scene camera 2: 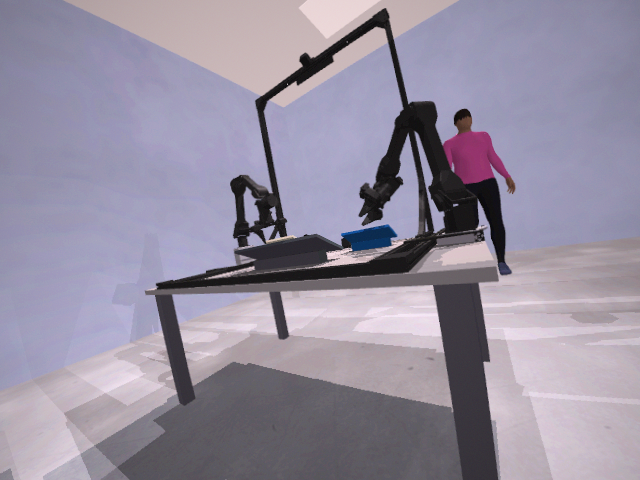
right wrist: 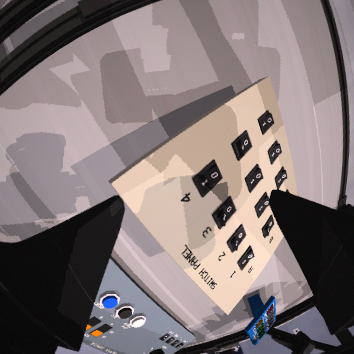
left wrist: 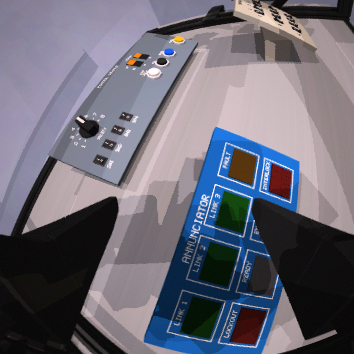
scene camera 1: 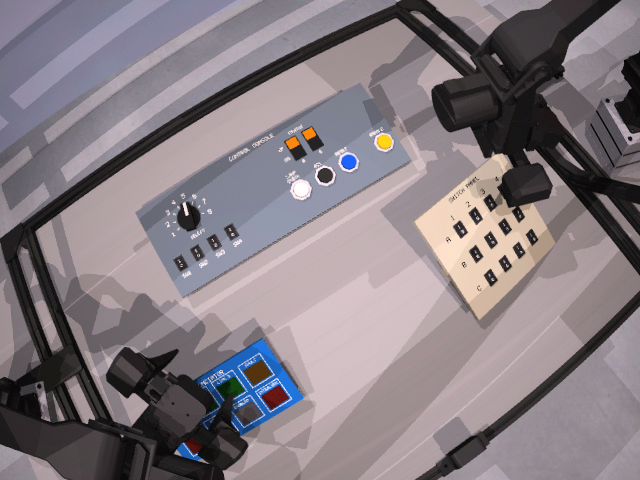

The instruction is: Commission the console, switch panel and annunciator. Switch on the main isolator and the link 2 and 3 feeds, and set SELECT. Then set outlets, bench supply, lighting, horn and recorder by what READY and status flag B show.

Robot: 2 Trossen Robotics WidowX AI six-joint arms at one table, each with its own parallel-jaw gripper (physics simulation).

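Seen in the pictures: left gripper, fingertip midpoint: (scene camera 2: 360,221) (right wrist: 259,349) (left wrist: 185,204) (scene camera 1: 203,373); right gripper, fingertip midpoint: (right wrist: 197,199) (scene camera 1: 499,181); left arm's base, link origin: (scene camera 2: 461,230) (right wrist: 226,351); right arm's base, link origin: (scene camera 2: 243,247) (scene camera 1: 635,116).
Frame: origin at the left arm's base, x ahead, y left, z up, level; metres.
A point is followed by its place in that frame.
The grey console (scene camera 1: 356,113) @[y 0.294, x 0.678, z 0.050 m] (scene camera 2: 289,248) @[y 0.237, x 0.470, z 0.037 m] (left wrist: 150,95) @[y 0.173, x 0.503, z 0.018 m] has a SELECT knob (scene camera 1: 188,215) @[y 0.205, x 0.389, z 0.065 m] (left wrist: 87,127) @[y 0.191, x 0.383, z 0.060 m] with its white pointer near 5, four small rockers, two orange-and-black status flags and four round buttons. The cream switch panel (scene camera 1: 480,304) @[y -0.051, x 0.739, z 0.017 m] (right wrist: 150,190) @[y 0.115, x 0.837, z 0.084 m] carries three rows of black rockers; their positions are hard to read. The blue annunciator (scene camera 1: 264,345) @[y -0.012, x 0.441, z 0.050 m] (scene camera 2: 369,235) @[y -0.063, x 0.351, z 0.026 m] (left wrist: 225,136) @[y -0.016, x 0.438, z 0.049 m] has dark green, red and amber windows; READY (left wrist: 260,277) @[y -0.100, x 0.342, z 0.021 m] looks grey, partly hidden. My left gripper (scene camera 1: 201,377) @[y -0.035, x 0.358, z 0.087 m] (left wrist: 185,204) @[y -0.035, x 0.358, z 0.087 m] is open and empty above the annunciator. My right gripper (right wrist: 197,199) @[y 0.090, x 0.824, z 0.082 m] is open and empty above the switch panel, near column 4.
A black frame (scene camera 1: 217,124) borders the table. The console lies across the back of the table in scene camera 1, with the switch panel at the right and the annunciator at the lower left. A person in a pink top (scene camera 2: 473,155) stands behind the table.
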